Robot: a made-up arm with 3 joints. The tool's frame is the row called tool. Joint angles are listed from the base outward.
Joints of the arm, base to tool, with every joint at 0 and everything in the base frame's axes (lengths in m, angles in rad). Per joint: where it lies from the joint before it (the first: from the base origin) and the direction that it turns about. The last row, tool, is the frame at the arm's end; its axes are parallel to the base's.
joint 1: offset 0 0 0.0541 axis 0 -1 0
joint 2: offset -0.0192 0.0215 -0.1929 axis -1 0 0
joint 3: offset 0.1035 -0.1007 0.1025 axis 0 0 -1
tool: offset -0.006 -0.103 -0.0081
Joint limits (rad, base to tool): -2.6..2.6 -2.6..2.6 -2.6..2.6
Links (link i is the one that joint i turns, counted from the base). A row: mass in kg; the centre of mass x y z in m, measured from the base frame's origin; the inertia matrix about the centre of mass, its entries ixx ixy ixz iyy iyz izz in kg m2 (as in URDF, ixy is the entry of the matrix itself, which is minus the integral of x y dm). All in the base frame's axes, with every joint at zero. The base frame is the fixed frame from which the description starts. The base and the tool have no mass.
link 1: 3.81; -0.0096 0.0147 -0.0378; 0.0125 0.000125 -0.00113 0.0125 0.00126 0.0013
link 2: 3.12; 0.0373 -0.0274 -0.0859; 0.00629 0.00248 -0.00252 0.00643 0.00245 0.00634
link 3: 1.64; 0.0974 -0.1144 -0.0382; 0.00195 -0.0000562 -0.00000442 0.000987 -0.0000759 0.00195
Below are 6 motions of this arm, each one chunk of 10 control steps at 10 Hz.
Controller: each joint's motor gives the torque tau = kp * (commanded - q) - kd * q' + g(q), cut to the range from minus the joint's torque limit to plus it. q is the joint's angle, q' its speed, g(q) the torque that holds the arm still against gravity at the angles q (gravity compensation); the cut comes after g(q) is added. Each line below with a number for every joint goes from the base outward.
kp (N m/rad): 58 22 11
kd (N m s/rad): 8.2 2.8 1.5
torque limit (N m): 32 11 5.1
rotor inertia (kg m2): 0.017 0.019 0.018
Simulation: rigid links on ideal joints. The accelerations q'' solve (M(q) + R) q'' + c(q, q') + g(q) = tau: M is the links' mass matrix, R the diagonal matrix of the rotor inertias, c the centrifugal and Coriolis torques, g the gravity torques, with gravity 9.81 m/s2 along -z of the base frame. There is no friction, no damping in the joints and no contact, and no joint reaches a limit. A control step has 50 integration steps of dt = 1/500 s. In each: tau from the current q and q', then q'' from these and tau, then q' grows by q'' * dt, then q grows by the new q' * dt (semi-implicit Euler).
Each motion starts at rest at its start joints. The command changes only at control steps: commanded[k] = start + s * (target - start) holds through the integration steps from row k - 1 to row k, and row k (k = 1, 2, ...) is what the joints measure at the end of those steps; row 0 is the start. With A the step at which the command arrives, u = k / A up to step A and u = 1 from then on. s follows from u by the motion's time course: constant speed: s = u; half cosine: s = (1 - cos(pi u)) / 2; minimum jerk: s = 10 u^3 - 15 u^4 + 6 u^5; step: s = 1 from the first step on.
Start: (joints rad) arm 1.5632 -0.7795 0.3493
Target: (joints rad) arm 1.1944 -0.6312 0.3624
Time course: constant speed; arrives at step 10
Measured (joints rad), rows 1 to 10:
1: 1.5472 -0.7710 0.3488
2: 1.5185 -0.7590 0.3501
3: 1.4846 -0.7458 0.3518
4: 1.4487 -0.7319 0.3534
5: 1.4122 -0.7175 0.3549
6: 1.3755 -0.7028 0.3563
7: 1.3387 -0.6880 0.3577
8: 1.3018 -0.6732 0.3590
9: 1.2649 -0.6584 0.3604
10: 1.2281 -0.6436 0.3617

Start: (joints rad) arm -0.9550 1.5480 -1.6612
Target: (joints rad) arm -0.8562 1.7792 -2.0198
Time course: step
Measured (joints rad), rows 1 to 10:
1: -0.9046 1.6645 -1.8403
2: -0.8796 1.7370 -1.9416
3: -0.8675 1.7640 -1.9857
4: -0.8615 1.7736 -2.0049
5: -0.8586 1.7771 -2.0132
6: -0.8573 1.7784 -2.0169
7: -0.8567 1.7789 -2.0185
8: -0.8564 1.7791 -2.0192
9: -0.8563 1.7791 -2.0195
10: -0.8562 1.7792 -2.0197

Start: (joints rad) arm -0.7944 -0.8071 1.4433
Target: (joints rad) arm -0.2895 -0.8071 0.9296
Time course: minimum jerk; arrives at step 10
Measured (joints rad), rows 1 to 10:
1: -0.7925 -0.8072 1.4411
2: -0.7803 -0.8078 1.4274
3: -0.7482 -0.8086 1.3928
4: -0.6925 -0.8097 1.3345
5: -0.6170 -0.8107 1.2568
6: -0.5311 -0.8111 1.1696
7: -0.4472 -0.8107 1.0855
8: -0.3773 -0.8092 1.0165
9: -0.3296 -0.8073 0.9702
10: -0.3048 -0.8059 0.9465

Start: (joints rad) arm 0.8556 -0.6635 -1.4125
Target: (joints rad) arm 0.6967 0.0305 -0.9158
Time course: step
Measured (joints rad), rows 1 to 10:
1: 0.7722 -0.3283 -1.1518
2: 0.7332 -0.1056 -1.0217
3: 0.7153 -0.0177 -0.9644
4: 0.7058 0.0136 -0.9380
5: 0.7010 0.0245 -0.9259
6: 0.6987 0.0283 -0.9203
7: 0.6976 0.0296 -0.9178
8: 0.6971 0.0302 -0.9167
9: 0.6969 0.0304 -0.9162
10: 0.6968 0.0304 -0.9160

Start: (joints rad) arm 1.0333 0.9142 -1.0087
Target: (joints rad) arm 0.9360 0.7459 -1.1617
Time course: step
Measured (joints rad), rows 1 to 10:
1: 0.9869 0.8303 -1.0863
2: 0.9582 0.7761 -1.1279
3: 0.9456 0.7562 -1.1466
4: 0.9402 0.7494 -1.1550
5: 0.9378 0.7471 -1.1588
6: 0.9368 0.7463 -1.1604
7: 0.9363 0.7461 -1.1611
8: 0.9361 0.7460 -1.1615
9: 0.9361 0.7459 -1.1616
10: 0.9360 0.7459 -1.1617

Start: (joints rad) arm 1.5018 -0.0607 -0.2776
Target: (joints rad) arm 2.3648 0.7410 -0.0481
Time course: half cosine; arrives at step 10
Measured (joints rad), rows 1 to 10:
1: 1.5115 -0.0522 -0.2744
2: 1.5463 -0.0198 -0.2640
3: 1.6126 0.0435 -0.2460
4: 1.7079 0.1350 -0.2212
5: 1.8242 0.2466 -0.1913
6: 1.9504 0.3675 -0.1587
7: 2.0743 0.4857 -0.1262
8: 2.1840 0.5893 -0.0971
9: 2.2690 0.6682 -0.0743
10: 2.3211 0.7146 -0.0603

